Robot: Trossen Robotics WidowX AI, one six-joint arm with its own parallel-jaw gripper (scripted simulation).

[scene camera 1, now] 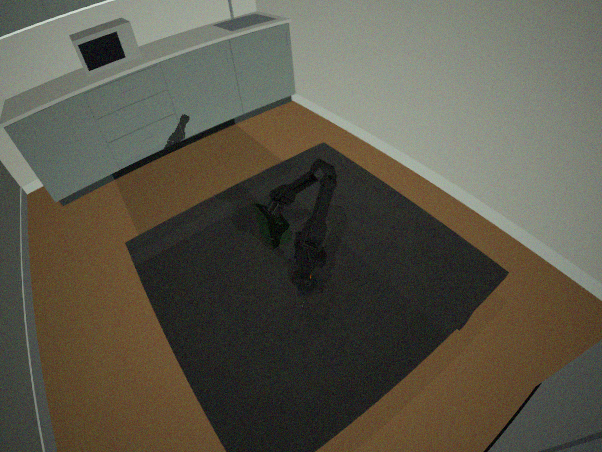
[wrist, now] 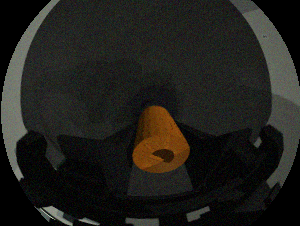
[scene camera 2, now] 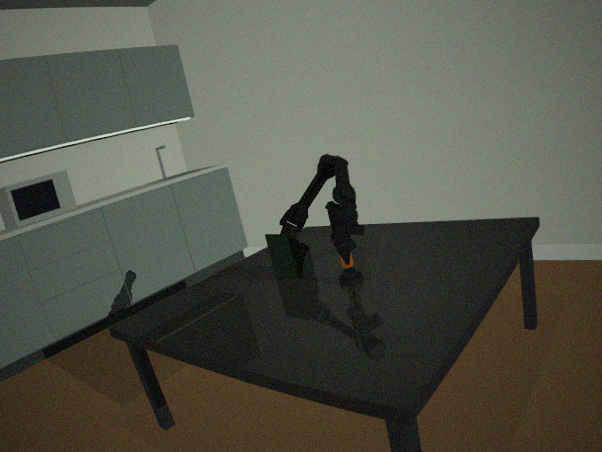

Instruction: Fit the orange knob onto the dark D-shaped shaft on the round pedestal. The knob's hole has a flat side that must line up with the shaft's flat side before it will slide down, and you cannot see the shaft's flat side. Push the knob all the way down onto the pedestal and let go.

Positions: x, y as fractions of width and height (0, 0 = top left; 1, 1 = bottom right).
Note:
My gripper (wrist: 0.52, 0.55) holds an orange knob (wrist: 0.54, 0.65). Also in view: a dark round pedestal (wrist: 0.50, 0.42).

